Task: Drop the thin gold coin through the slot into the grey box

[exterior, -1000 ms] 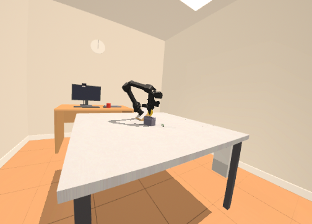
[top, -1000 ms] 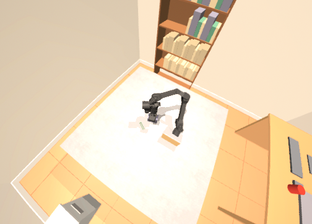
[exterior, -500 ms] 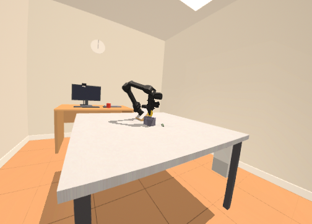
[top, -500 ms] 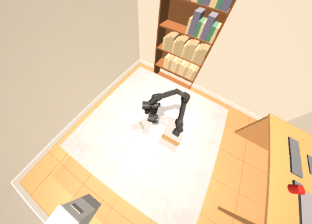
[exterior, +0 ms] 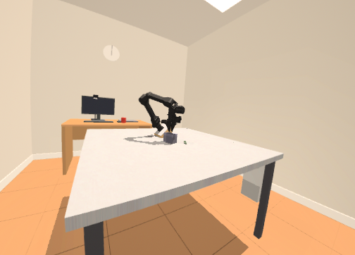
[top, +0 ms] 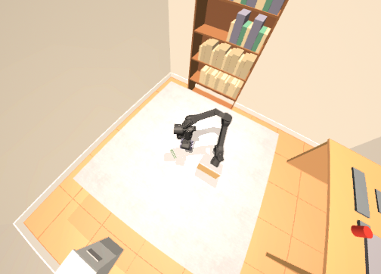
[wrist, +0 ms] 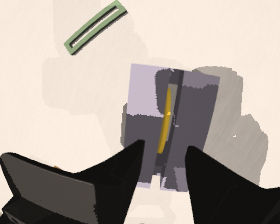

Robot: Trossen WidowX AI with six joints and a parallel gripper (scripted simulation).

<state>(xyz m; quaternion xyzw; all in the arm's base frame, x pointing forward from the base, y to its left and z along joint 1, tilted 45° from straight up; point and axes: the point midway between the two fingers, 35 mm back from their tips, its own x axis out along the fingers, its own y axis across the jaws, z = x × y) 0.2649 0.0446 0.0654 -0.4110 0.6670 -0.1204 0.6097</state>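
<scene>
The gold coin is 60 mm below my gripper tip.
</scene>
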